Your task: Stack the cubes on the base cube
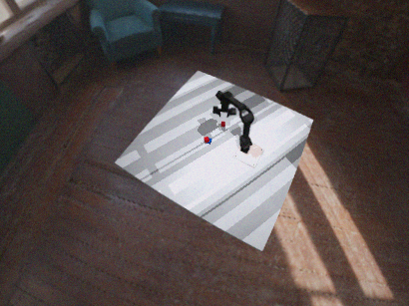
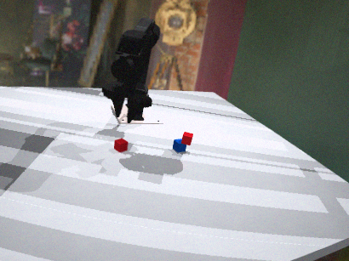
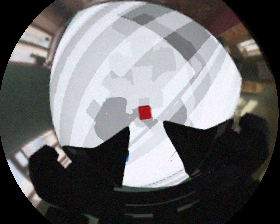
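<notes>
Now: gripper tip 210 mm to the right of the blue base cube, 90 mm above it and 10 mm short of it.
</notes>
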